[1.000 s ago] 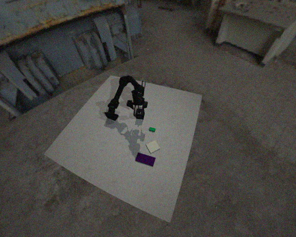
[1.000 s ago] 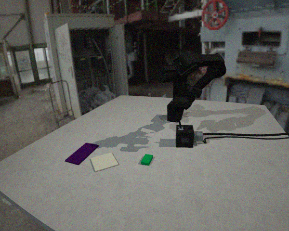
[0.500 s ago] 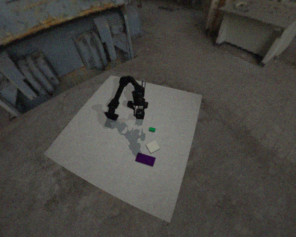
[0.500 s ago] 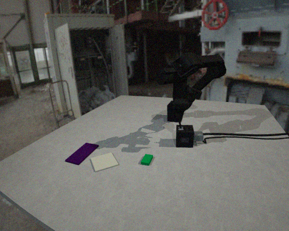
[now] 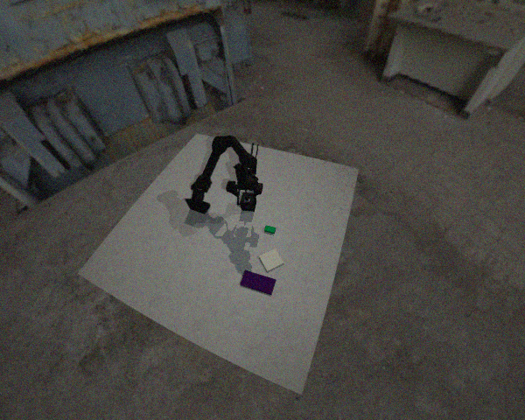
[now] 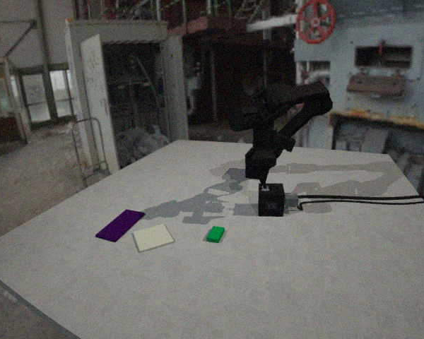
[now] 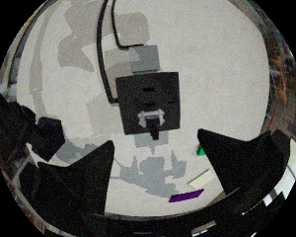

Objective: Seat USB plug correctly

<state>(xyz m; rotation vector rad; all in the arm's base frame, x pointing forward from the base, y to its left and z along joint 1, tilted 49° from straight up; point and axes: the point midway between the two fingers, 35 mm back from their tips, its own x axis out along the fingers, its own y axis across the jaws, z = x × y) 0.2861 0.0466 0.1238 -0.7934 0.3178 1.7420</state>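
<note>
My gripper tip is 2 cm above the USB plug. From my gripper tip the other things lie so: green block (18 cm ahead, 11 cm below, 7 cm to the right); cream tile (27 cm ahead, 22 cm to the right, 11 cm below); pale socket (4 cm below, 1 cm to the left).
</note>
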